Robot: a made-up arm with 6 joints. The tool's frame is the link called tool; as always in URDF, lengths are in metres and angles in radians.
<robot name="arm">
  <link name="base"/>
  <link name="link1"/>
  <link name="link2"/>
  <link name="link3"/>
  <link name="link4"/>
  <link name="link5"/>
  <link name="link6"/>
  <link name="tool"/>
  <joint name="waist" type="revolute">
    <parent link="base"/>
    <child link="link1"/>
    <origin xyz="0 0 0.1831"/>
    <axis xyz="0 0 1"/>
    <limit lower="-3.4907" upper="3.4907" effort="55" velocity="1.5"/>
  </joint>
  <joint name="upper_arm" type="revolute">
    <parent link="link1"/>
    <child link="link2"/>
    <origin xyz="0 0 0" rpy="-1.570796 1.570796 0"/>
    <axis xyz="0 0 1"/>
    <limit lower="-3.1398" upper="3.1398" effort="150" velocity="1.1"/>
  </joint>
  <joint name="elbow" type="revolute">
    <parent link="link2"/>
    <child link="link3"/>
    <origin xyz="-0.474 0 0" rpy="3.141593 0 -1.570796"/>
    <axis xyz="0 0 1"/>
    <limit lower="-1.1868" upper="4.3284" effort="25" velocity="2.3"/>
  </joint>
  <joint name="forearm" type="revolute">
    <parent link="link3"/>
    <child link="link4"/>
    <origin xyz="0 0 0" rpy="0 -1.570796 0"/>
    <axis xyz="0 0 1"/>
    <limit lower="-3.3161" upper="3.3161" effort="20" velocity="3"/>
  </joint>
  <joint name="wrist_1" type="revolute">
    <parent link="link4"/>
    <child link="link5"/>
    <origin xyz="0 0 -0.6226" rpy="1.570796 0 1.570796"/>
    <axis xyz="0 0 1"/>
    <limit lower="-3.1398" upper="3.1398" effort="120" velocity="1.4"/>
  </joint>
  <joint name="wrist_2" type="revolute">
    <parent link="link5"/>
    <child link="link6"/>
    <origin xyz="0 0 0.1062" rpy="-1.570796 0 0"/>
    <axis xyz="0 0 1"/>
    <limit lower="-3.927" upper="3.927" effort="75" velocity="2.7"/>
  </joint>
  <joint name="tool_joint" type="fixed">
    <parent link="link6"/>
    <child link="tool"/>
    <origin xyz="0 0 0" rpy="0 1.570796 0"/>
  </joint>
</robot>
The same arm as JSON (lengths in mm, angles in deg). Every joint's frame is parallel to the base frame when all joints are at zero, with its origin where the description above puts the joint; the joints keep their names.
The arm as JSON. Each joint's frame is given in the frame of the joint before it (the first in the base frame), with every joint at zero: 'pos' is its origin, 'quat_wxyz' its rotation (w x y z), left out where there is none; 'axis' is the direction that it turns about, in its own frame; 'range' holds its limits. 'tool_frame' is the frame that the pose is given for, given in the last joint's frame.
{
  "length_unit": "mm",
  "angle_unit": "deg",
  "joints": [
    {
      "joint": "waist",
      "pos": [
        0.0,
        0.0,
        183.1
      ],
      "axis": "+z",
      "range": [
        -200.0,
        200.0
      ]
    },
    {
      "joint": "upper_arm",
      "pos": [
        0.0,
        0.0,
        0.0
      ],
      "axis": "+y",
      "range": [
        -179.9,
        179.9
      ]
    },
    {
      "joint": "elbow",
      "pos": [
        0.0,
        0.0,
        474.0
      ],
      "axis": "-y",
      "range": [
        -68.0,
        248.0
      ]
    },
    {
      "joint": "forearm",
      "pos": [
        0.0,
        0.0,
        0.0
      ],
      "axis": "-x",
      "range": [
        -190.0,
        190.0
      ]
    },
    {
      "joint": "wrist_1",
      "pos": [
        622.6,
        0.0,
        0.0
      ],
      "axis": "-y",
      "range": [
        -179.9,
        179.9
      ]
    },
    {
      "joint": "wrist_2",
      "pos": [
        0.0,
        -106.2,
        0.0
      ],
      "axis": "-x",
      "range": [
        -225.0,
        225.0
      ]
    }
  ],
  "tool_frame": {
    "pos": [
      0.0,
      0.0,
      0.0
    ],
    "quat_wxyz": [
      1.0,
      0.0,
      0.0,
      0.0
    ]
  }
}

